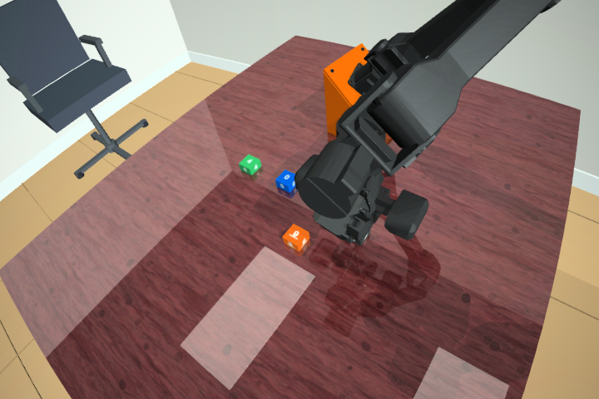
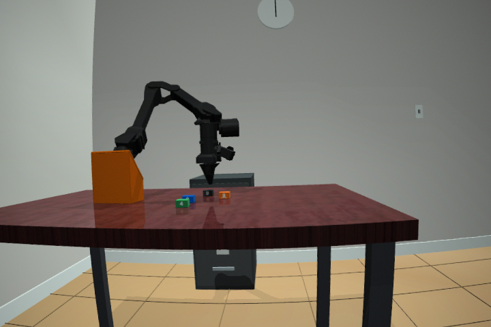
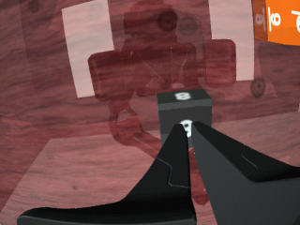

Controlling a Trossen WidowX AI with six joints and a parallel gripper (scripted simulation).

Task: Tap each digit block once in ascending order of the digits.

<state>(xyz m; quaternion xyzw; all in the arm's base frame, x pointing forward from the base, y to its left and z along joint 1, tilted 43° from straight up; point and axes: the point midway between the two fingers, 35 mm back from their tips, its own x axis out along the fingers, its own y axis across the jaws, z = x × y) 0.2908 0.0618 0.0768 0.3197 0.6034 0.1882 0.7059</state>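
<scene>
Now: the black block 30 mm below my gripper tip and 10 mm behind it. From my gripper tip the other things lie so: blue block 170 mm to the right, 60 mm behind, 30 mm below; green block 270 mm to the right, 70 mm behind, 30 mm below; orange block 90 mm to the right, 40 mm ahead, 30 mm below.
</scene>
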